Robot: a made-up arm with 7 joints. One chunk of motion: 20 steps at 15 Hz.
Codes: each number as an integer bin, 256 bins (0 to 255) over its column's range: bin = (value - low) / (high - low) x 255, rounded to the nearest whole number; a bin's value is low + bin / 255 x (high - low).
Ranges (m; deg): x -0.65..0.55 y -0.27..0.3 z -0.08..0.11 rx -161..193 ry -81..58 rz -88..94
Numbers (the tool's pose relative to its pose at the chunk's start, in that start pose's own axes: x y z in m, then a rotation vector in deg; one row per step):
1: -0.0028 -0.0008 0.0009 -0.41 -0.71 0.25
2: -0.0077 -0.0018 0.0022 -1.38 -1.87 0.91
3: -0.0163 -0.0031 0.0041 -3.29 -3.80 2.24
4: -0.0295 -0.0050 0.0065 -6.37 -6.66 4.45
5: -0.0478 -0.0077 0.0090 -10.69 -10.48 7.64
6: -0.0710 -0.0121 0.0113 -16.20 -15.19 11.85
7: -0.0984 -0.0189 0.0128 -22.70 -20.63 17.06
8: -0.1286 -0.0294 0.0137 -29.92 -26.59 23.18
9: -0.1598 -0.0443 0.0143 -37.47 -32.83 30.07
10: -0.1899 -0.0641 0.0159 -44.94 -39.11 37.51
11: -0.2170 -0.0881 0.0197 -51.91 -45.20 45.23
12: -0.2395 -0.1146 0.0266 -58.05 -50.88 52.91
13: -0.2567 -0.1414 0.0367 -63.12 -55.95 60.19
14: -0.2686 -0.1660 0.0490 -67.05 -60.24 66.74
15: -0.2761 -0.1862 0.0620 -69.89 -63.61 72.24
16: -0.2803 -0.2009 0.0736 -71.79 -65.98 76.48
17: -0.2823 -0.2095 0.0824 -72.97 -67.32 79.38
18: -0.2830 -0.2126 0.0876 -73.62 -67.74 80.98
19: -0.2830 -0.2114 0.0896 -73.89 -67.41 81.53
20: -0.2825 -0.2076 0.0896 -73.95 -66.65 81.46
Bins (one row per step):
1: 138 120 109 116 147 124
2: 136 120 110 115 145 125
3: 135 119 113 114 142 126
4: 132 119 116 111 136 130
5: 128 117 119 108 129 134
6: 123 115 123 104 121 140
7: 117 112 125 100 111 147
8: 111 108 126 94 100 156
9: 104 101 127 89 88 165
10: 98 92 129 84 77 176
11: 92 81 134 79 66 187
12: 87 70 143 74 55 197
13: 84 58 157 71 46 208
14: 81 47 173 68 38 217
15: 79 37 191 66 32 225
16: 79 31 206 64 28 230
17: 78 27 218 63 25 235
18: 78 26 225 63 24 237
19: 78 26 228 63 25 238
20: 78 28 228 63 26 237

